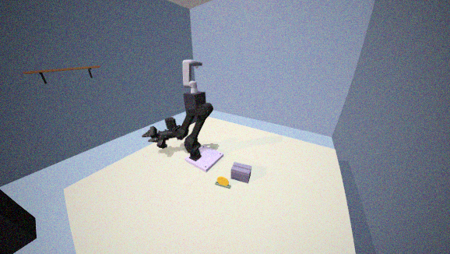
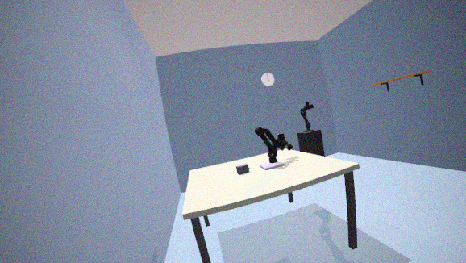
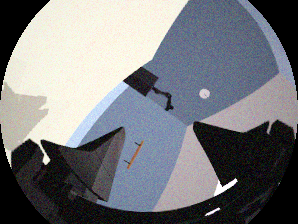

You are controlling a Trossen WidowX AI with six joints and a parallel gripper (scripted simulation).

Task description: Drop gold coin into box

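The coin is 54 cm ahead of my gripper tip, 13 cm below it and 7 cm to the left of it.
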